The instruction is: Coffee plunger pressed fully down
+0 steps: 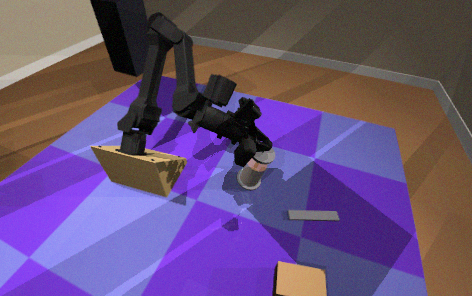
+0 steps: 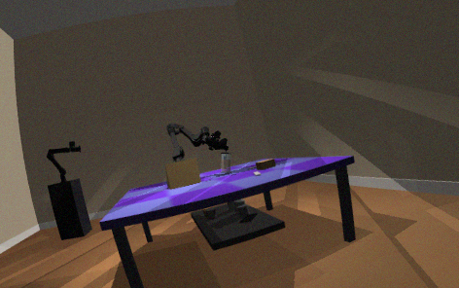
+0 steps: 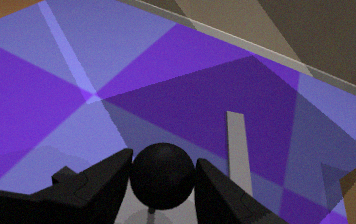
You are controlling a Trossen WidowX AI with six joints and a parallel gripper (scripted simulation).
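My gripper tip is now 3 cm past the coffee press, 1 cm to the right of it and 9 cm above it.
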